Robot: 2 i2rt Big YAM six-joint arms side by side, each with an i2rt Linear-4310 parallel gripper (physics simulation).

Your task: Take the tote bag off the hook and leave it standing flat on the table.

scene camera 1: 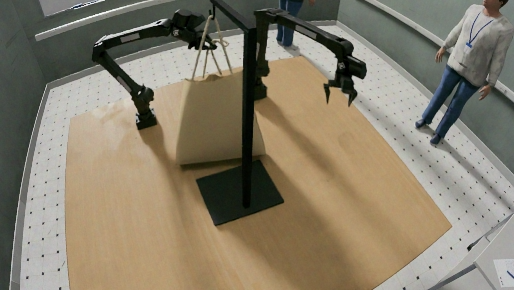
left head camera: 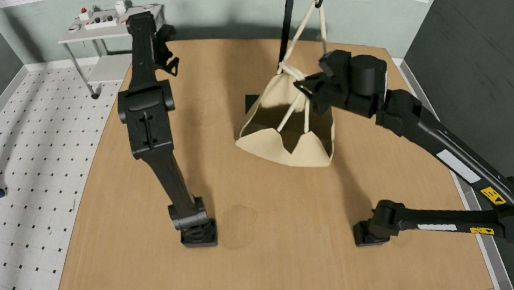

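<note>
The cream tote bag (left head camera: 285,150) (scene camera 1: 215,117) is upright with its mouth open. Its bottom is at or close above the table (left head camera: 295,240) (scene camera 1: 125,210); I cannot tell if it touches. One rope handle (left head camera: 301,32) (scene camera 1: 200,50) runs up over the hook (left head camera: 318,4) (scene camera 1: 211,16) of the black stand (left head camera: 286,35) (scene camera 1: 247,125). The other handle runs taut from the bag to my right gripper (left head camera: 298,84) (scene camera 1: 214,46), which appears shut on it; its tips are small among the ropes. My left gripper (left head camera: 172,67) (scene camera 1: 339,102) is open and empty, far from the bag.
The stand's flat base (scene camera 1: 215,200) lies close beside the bag, and its post rises in front of the bag in the scene view. A grey side table (left head camera: 97,32) with small items stands beyond the far left edge. A person (scene camera 1: 465,60) stands on the floor at the right.
</note>
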